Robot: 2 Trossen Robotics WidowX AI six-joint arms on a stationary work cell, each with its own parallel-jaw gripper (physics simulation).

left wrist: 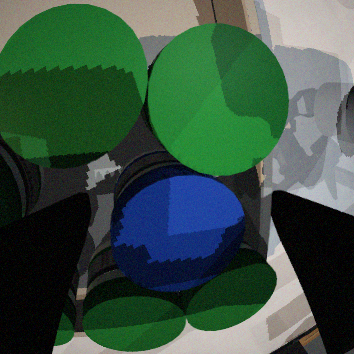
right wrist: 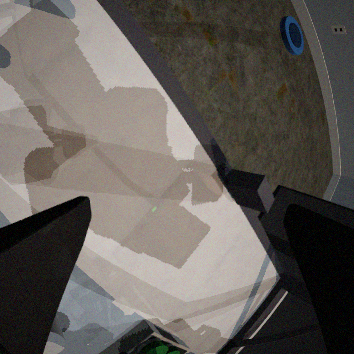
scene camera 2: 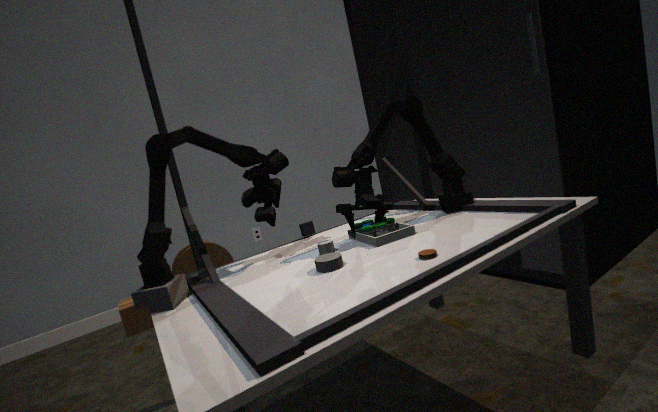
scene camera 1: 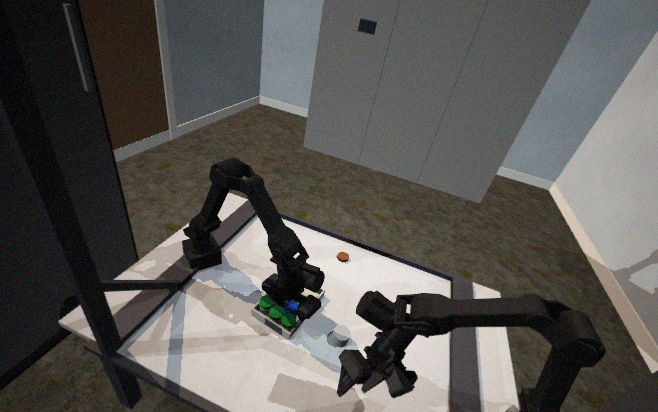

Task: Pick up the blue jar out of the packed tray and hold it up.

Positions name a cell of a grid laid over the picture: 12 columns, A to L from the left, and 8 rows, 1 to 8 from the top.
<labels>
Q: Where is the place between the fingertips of the left gripper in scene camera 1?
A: F7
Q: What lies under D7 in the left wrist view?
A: A green jar.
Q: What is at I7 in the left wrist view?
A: A green jar.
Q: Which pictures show the right gripper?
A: The right wrist view, scene camera 2 and scene camera 1 only.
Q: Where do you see a blue jar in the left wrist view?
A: F6
</labels>
